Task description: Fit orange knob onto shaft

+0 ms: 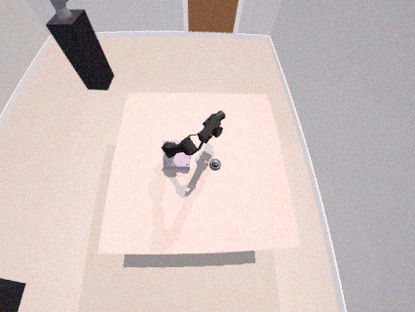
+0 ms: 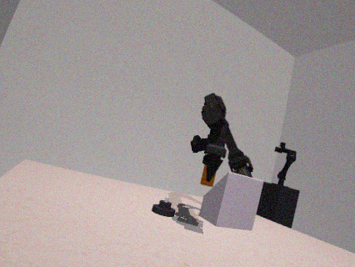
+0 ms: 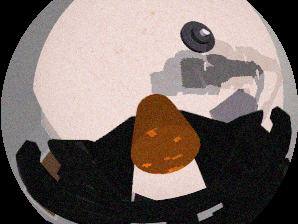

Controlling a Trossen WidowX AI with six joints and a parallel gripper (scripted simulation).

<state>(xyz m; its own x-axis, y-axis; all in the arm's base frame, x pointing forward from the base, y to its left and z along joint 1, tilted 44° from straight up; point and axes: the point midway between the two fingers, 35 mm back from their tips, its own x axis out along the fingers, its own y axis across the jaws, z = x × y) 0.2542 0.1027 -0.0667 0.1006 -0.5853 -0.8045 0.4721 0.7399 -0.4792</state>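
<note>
Right now the round pedestal is 6 cm ahead of my gripper tip, 15 cm to the right of it and 12 cm below it. Also, from my gripper tip: orange knob (1 cm to the right, 3 cm above).
</note>
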